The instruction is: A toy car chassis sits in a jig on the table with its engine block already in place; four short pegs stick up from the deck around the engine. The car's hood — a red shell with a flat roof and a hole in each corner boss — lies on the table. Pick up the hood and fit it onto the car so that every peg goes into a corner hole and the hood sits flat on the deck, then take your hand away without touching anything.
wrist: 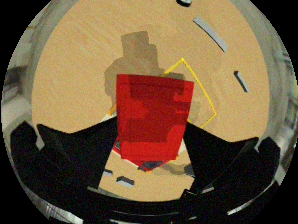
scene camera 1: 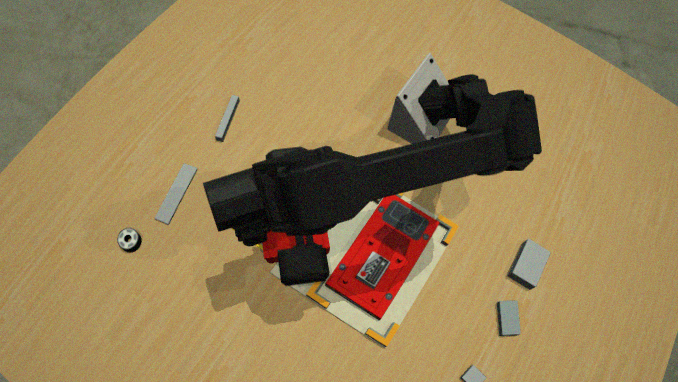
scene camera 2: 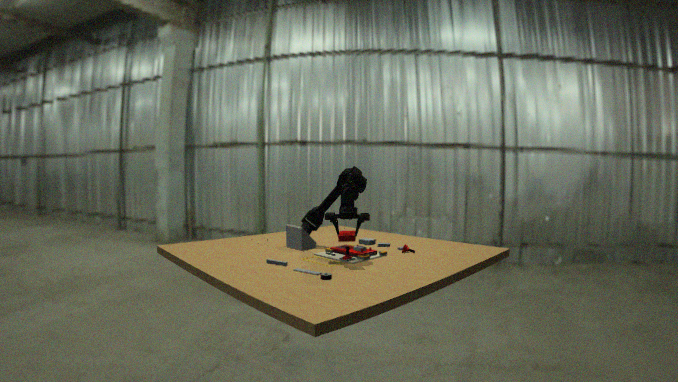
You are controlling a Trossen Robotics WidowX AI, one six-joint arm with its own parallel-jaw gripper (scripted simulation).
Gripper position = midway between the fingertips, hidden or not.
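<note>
There's a red hood (scene camera 1: 275,241) held by my gripper (scene camera 1: 295,234), and you get the gripper in the wrist view as well, my gripper (wrist: 151,122). Same with the hood (wrist: 152,112), it's in that view too.
</note>
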